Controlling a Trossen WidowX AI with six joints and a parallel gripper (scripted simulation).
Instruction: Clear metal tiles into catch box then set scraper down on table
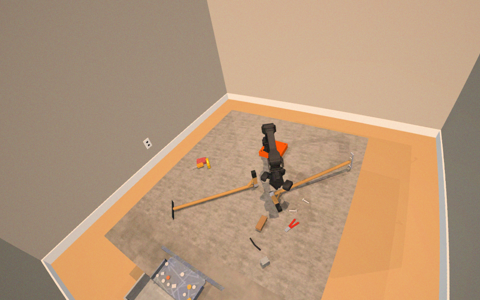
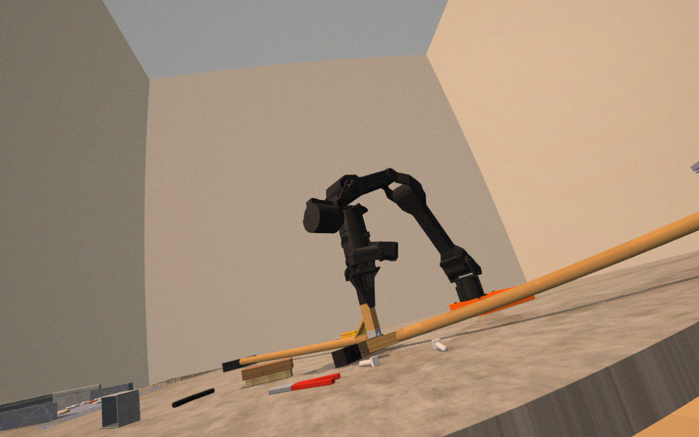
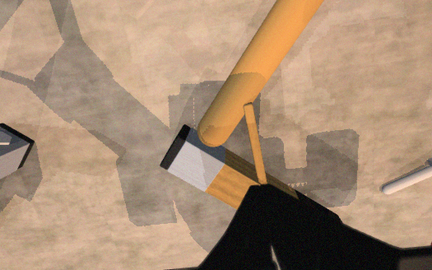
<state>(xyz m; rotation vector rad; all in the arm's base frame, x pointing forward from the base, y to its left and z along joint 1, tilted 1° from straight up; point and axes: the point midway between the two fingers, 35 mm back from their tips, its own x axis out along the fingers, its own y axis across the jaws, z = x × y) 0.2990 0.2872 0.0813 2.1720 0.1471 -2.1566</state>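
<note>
My gripper tip is 33 cm to the left of the long scraper, 24 cm short of it and 2 cm above it. Also, from my gripper tip: wooden block (21 cm ahead, 7 cm below, 4 cm to the left); grey cube (37 cm ahead, 18 cm to the left, 6 cm below); black strip (33 cm ahead, 8 cm to the left, 8 cm below).
</note>
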